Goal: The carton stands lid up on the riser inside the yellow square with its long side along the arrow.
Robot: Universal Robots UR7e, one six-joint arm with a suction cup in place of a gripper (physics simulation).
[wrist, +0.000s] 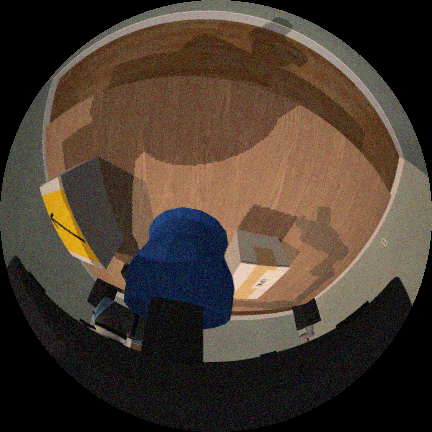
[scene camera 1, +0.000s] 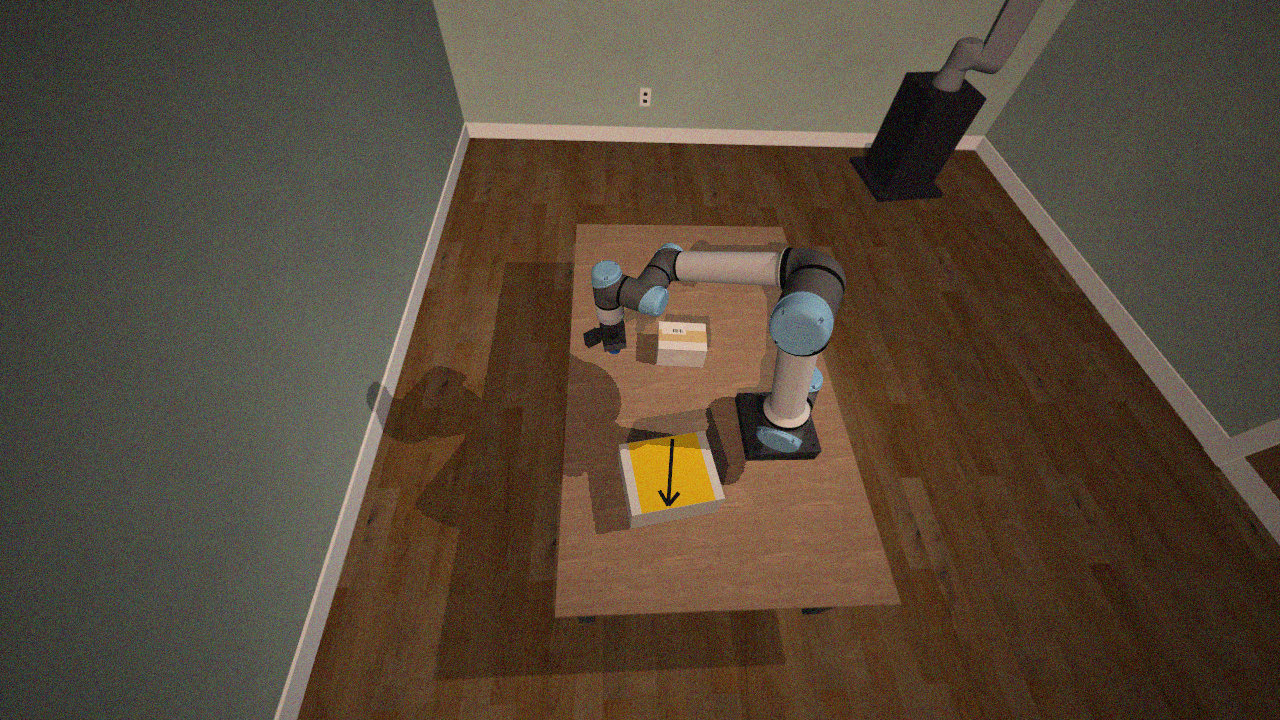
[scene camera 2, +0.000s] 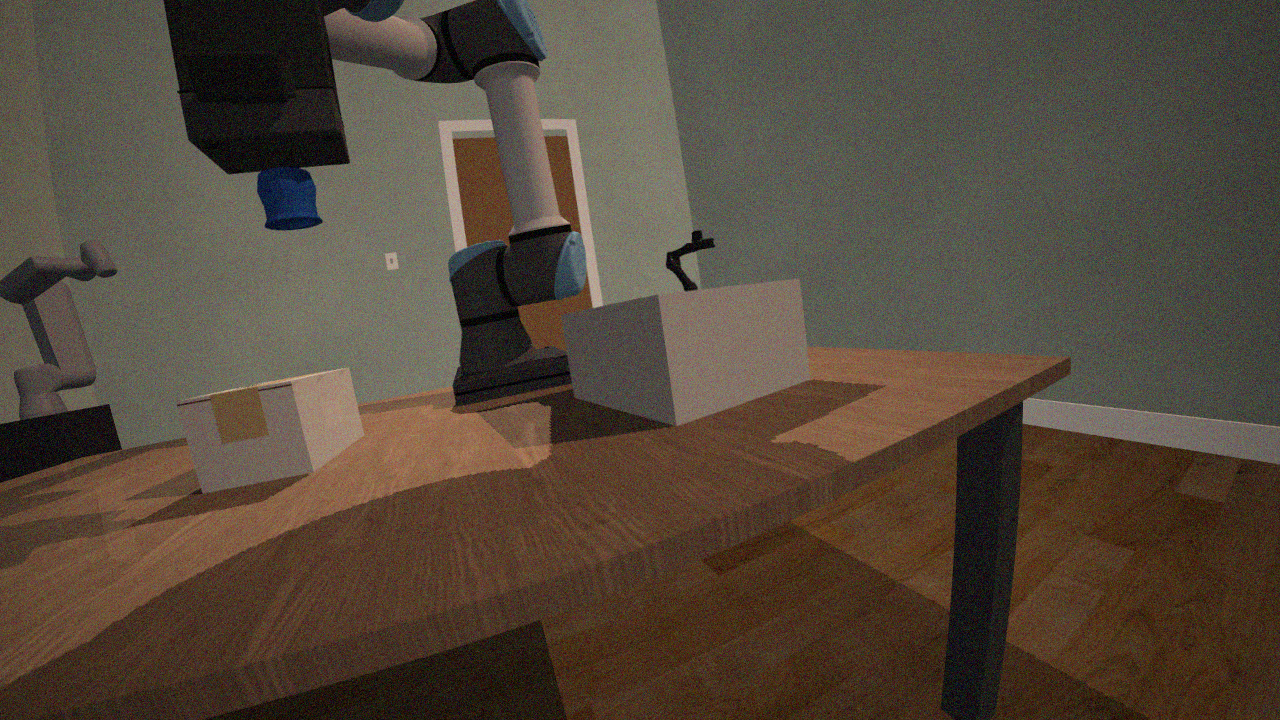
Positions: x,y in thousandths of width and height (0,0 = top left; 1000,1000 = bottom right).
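On the table I see a carton (scene camera 2: 214,598) and a grey riser (scene camera 2: 529,497), while my suction cup (scene camera 2: 225,270) is holding nothing. The wrist view shows the suction cup (wrist: 425,601) again, along with the carton (wrist: 594,605). And there is the carton (scene camera 1: 532,478) once more.
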